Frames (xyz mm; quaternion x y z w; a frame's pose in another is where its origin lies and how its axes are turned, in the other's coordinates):
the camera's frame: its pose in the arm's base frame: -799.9 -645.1 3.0 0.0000 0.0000 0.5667 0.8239
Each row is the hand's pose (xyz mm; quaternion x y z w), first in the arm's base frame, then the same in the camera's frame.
Working: the arm's base frame: its pose in the camera's frame: 888.5 -516.2 -3.0 0.0000 0.0000 -0.5667 0.8239

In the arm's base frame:
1: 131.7 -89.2 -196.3 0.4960 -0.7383 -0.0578 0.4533
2: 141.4 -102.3 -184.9 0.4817 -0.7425 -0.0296 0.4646
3: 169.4 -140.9 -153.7 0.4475 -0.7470 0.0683 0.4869
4: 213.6 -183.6 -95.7 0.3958 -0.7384 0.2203 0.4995
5: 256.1 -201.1 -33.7 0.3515 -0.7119 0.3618 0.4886
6: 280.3 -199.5 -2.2 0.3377 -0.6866 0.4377 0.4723
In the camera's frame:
1: 852.3 -671.1 -199.3 -0.0097 -0.8894 -0.3045 0.3407
2: 843.6 -684.9 -187.9 -0.0239 -0.8847 -0.2877 0.3660
3: 817.5 -724.8 -156.7 -0.0546 -0.8691 -0.2197 0.4399
4: 793.5 -781.4 -98.7 -0.0924 -0.8327 -0.1016 0.5364
5: 792.3 -827.3 -36.7 -0.1138 -0.7858 0.0212 0.6076
6: 802.5 -849.4 -5.2 -0.1109 -0.7570 0.0930 0.6372

